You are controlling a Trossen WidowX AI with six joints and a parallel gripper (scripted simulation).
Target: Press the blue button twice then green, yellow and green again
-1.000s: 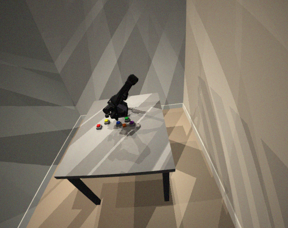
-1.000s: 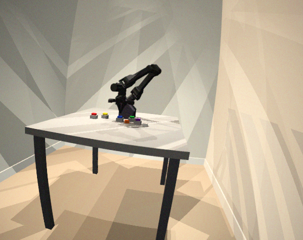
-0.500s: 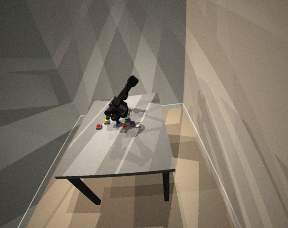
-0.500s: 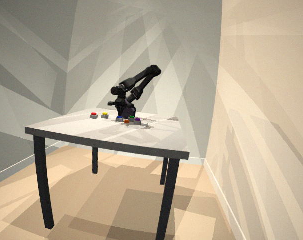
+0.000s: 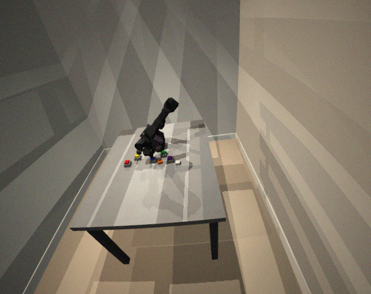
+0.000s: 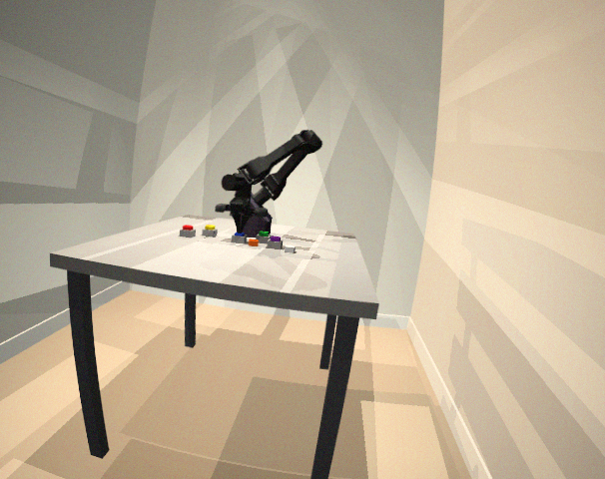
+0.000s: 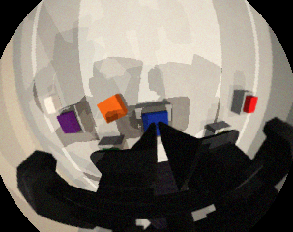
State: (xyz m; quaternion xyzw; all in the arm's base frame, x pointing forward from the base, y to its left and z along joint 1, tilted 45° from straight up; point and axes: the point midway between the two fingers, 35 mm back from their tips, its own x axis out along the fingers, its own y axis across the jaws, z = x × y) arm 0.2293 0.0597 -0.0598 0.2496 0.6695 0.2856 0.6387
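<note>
Now: gripper tip 1 cm above the blue button. From my gripper tip the other things lie so: purple button: 14 cm to the left, 2 cm ahead; then orange block: 6 cm to the left, 2 cm below, 2 cm ahead; then green button: 8 cm to the left, 6 cm behind.
</note>
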